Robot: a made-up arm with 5 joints.
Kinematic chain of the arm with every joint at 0, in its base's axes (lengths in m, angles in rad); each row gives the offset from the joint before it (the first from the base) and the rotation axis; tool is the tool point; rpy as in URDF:
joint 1: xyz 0.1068 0 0.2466 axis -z
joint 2: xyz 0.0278 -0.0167 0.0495 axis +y
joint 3: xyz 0.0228 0 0.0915 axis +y
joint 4: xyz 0.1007 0 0.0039 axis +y
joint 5: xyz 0.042 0.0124 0 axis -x
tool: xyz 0 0 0 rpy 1.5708 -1.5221 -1.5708
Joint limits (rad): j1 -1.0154..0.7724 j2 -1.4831..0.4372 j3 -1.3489..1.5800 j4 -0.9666..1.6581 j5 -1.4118..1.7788
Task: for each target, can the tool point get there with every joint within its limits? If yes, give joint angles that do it. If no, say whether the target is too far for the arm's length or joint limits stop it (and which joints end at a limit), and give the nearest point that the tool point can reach.
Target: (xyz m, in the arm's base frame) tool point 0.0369 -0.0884 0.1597
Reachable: no: joint limits stop it (at a limit: joint 1, joint 2) | nearest point 0.1316 -0.0301 0.2350 | short by 0.134 m
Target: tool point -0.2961 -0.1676 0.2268
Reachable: no: too far | nearest point -0.0748 -0.0755 0.3363 | short by 0.264 m
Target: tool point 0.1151 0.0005 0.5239
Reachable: yes | joints -0.6032 -0.6520 -0.7041 -0.2362 0.0985
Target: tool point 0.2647 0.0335 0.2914
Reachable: yes | joints -0.2358 0.0909 0.5408 0.4694 0.9883
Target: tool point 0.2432 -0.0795 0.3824
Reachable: yes | joints 0.5003 -0.2402 0.0748 0.9081 -0.8132
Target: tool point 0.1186 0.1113 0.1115
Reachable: no: joint limits stop it (at a limit: joint 1, joint 2) | nearest point 0.1604 0.0782 0.2268 | short by 0.127 m
